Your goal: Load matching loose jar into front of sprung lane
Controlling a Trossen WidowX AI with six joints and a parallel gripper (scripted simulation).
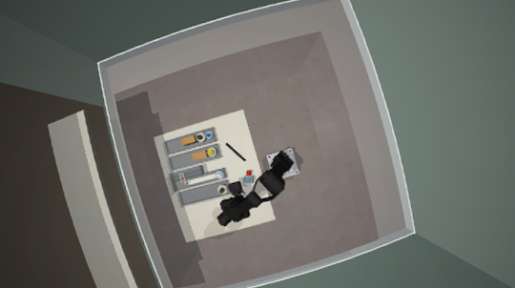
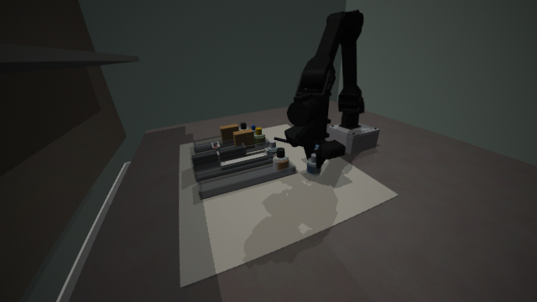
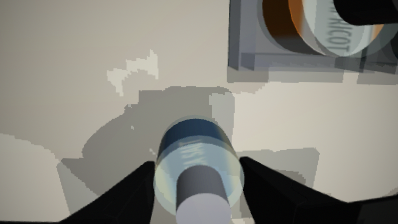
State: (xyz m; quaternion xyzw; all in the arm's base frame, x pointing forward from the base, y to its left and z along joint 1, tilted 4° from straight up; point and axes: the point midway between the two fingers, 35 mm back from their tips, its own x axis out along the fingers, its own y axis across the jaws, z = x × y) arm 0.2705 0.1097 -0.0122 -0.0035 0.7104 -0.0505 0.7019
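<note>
The black rod lies 230 mm to the right of my gripper tip, 50 mm behind it and 20 mm below it. Also, from my gripper tip: white pusher plate (180 mm to the right, 170 mm ahead, 20 mm above).
</note>
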